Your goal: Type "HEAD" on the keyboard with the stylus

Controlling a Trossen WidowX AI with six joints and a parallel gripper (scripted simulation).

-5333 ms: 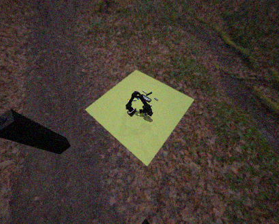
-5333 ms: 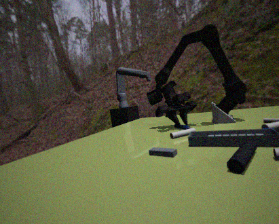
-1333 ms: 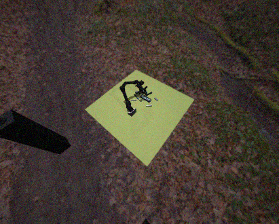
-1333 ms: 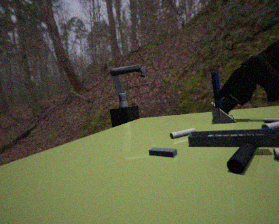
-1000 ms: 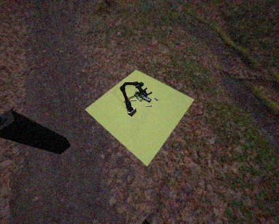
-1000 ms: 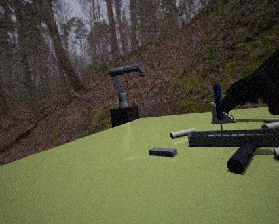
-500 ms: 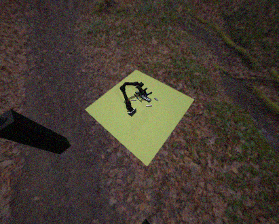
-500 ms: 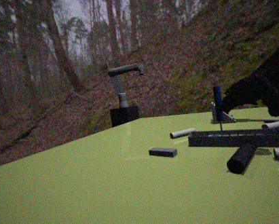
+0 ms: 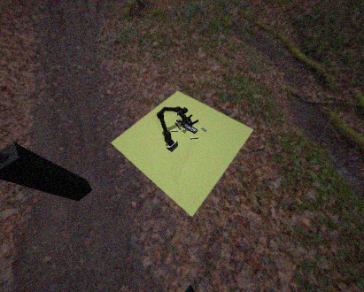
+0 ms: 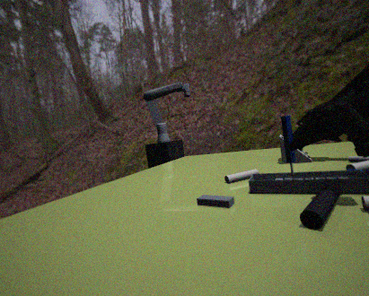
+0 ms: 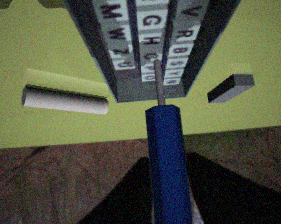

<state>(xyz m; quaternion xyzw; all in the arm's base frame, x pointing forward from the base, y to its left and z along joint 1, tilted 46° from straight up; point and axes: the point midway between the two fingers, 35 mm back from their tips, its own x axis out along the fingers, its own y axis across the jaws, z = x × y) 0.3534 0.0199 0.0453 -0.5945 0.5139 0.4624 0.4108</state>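
Now: gripper tip 10 mm above the blue stylus. From my gripper tip the other things lie so: grey block (120 mm to the right, 110 mm ahead, 80 mm below); then dark cylinder (110 mm ahead, 70 mm below, 40 mm to the left).
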